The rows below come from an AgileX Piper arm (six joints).
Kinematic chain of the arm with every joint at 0, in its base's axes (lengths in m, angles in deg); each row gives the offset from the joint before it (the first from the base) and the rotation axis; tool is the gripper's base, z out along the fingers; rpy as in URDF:
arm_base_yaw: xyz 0 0 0.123 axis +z
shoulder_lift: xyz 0 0 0 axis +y
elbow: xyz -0.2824 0 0.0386 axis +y
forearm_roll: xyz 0.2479 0 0.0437 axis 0.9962 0 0.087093
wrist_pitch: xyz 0 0 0 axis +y
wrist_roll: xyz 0.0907 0 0.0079 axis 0.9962 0 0.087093
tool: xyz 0 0 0 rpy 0 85.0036 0
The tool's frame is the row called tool.
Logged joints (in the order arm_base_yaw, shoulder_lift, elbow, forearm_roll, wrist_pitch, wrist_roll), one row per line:
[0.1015 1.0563 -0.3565 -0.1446 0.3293 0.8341]
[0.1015 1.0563 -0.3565 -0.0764 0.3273 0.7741]
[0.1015 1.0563 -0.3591 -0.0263 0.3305 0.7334]
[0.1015 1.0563 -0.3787 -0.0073 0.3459 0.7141]
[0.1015 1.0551 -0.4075 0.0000 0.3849 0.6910]
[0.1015 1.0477 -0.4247 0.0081 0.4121 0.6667]
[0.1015 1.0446 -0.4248 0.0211 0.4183 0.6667]
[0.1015 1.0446 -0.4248 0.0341 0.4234 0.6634]
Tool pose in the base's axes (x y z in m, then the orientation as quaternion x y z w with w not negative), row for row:
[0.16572 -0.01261 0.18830 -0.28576 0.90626 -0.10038 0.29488]
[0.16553 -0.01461 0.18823 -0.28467 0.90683 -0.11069 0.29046]
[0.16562 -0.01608 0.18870 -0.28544 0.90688 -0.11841 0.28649]
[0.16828 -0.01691 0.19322 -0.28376 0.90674 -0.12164 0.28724]
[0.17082 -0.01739 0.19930 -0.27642 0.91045 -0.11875 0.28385]
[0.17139 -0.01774 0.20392 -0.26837 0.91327 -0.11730 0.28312]
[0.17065 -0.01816 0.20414 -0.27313 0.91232 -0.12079 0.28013]
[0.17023 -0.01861 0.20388 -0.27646 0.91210 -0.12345 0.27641]
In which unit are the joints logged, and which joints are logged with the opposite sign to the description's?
The joints are logged in radians. Opposite sign: arm_base_yaw, forearm_roll, wrist_roll.
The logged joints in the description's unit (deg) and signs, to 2 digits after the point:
[-5.82 60.52 -20.43 8.28 18.87 -47.79]
[-5.82 60.52 -20.43 4.38 18.75 -44.35]
[-5.82 60.52 -20.57 1.51 18.94 -42.02]
[-5.82 60.52 -21.70 0.42 19.82 -40.91]
[-5.82 60.45 -23.35 0.00 22.05 -39.59]
[-5.82 60.03 -24.33 -0.46 23.61 -38.20]
[-5.82 59.85 -24.34 -1.21 23.97 -38.20]
[-5.82 59.85 -24.34 -1.95 24.26 -38.01]

